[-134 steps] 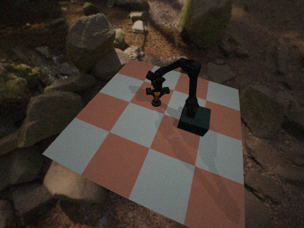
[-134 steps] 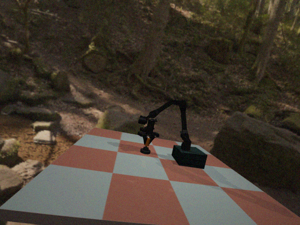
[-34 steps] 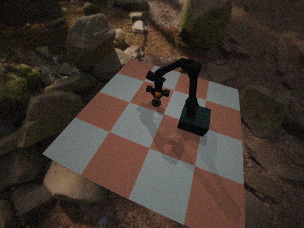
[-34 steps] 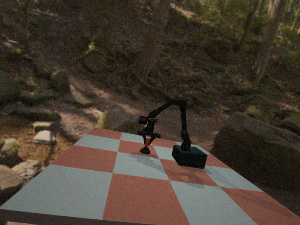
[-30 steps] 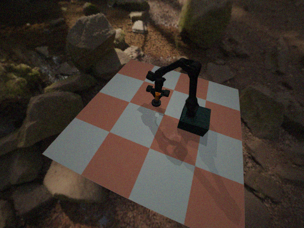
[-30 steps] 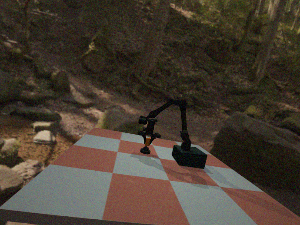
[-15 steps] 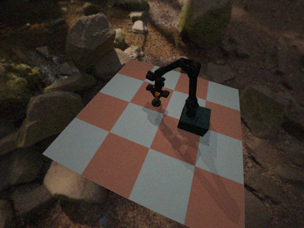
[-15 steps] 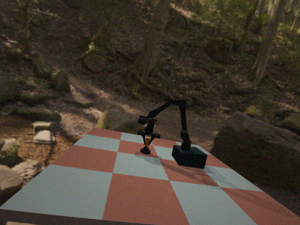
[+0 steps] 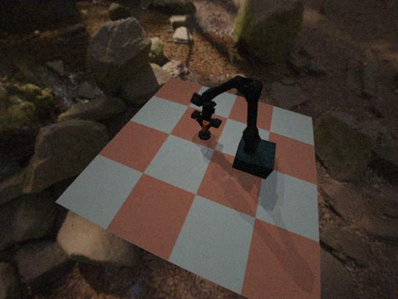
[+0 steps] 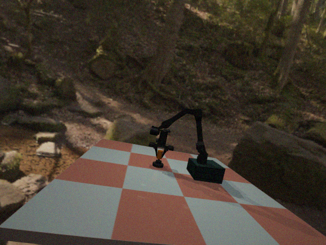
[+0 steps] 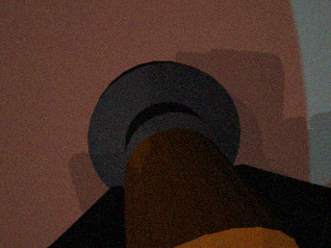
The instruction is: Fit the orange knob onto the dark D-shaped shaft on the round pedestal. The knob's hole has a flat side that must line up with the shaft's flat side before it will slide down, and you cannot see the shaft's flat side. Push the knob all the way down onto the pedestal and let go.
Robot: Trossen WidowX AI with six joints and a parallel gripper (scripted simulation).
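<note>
Right now my gripper tip is 2 cm below the orange knob. Round my gripper tip: round pedestal: 4 cm below.
</note>
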